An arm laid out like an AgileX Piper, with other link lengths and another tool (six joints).
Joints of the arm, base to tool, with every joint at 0 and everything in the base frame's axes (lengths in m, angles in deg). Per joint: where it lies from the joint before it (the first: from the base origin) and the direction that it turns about. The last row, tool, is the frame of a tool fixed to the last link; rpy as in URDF.
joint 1: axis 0 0 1 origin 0.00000 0.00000 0.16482
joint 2: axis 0 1 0 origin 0.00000 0.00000 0.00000
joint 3: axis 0 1 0 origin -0.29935 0.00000 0.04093
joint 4: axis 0.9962 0 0.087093 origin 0.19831 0.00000 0.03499
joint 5: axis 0 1 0 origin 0.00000 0.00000 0.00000
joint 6: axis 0.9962 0 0.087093 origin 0.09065 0.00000 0.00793
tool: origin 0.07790 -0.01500 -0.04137 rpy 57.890 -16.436 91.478
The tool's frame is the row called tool.
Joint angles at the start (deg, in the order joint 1, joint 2, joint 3, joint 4, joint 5, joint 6): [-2.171, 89.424, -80.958, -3.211, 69.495, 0.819]
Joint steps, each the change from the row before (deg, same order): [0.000, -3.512, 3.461, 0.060, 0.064, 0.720]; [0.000, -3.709, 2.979, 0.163, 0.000, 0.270]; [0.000, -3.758, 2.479, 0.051, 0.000, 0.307]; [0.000, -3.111, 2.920, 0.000, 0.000, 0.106]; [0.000, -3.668, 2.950, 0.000, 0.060, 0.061]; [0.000, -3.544, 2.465, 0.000, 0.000, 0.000]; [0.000, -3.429, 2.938, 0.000, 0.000, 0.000]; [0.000, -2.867, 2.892, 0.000, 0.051, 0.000]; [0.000, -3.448, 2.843, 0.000, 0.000, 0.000]
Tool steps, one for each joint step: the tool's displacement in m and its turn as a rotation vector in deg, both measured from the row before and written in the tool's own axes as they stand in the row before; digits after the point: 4 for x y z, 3 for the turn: [-0.0044, -0.0116, -0.0140, 0.029, -0.293, 0.685]; [-0.0043, -0.0099, -0.0142, -0.649, 0.156, 0.487]; [-0.0043, -0.0082, -0.0140, -1.204, 0.207, 0.539]; [-0.0047, -0.0109, -0.0105, -0.182, -0.001, 0.129]; [-0.0052, -0.0115, -0.0119, -0.626, 0.134, 0.175]; [-0.0046, -0.0098, -0.0109, -1.026, 0.270, 0.195]; [-0.0051, -0.0124, -0.0095, -0.467, 0.123, 0.089]; [-0.0047, -0.0127, -0.0072, 0.072, -0.021, -0.012]; [-0.0049, -0.0129, -0.0080, -0.575, 0.151, 0.109]
